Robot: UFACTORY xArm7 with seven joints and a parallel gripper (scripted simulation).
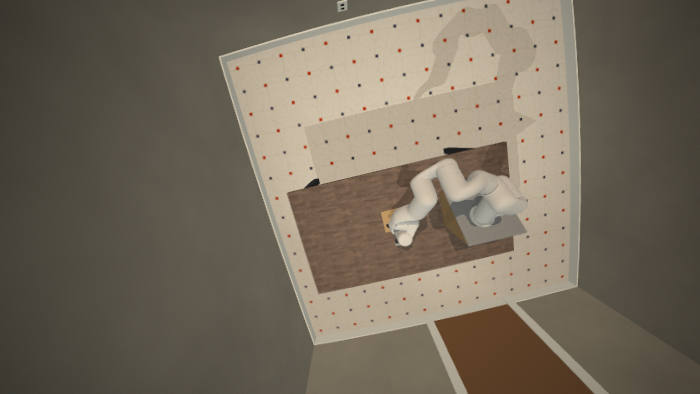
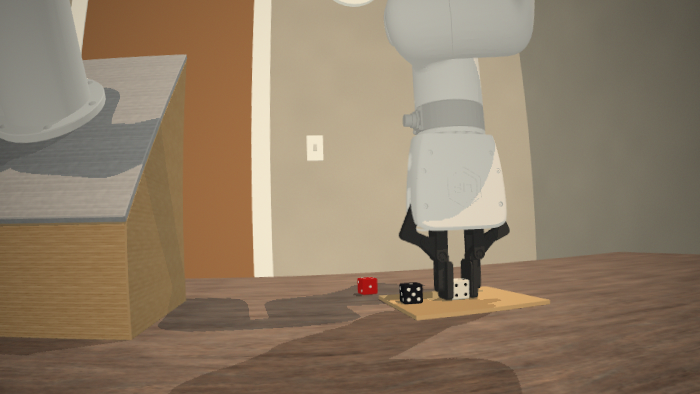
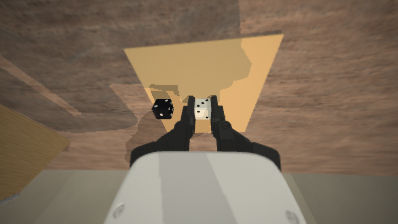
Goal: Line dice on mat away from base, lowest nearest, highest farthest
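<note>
The tan mat lies 2 cm below my hand. The rest, counted from my hand: red die: 8 cm behind, 11 cm to the left, 2 cm below.
</note>
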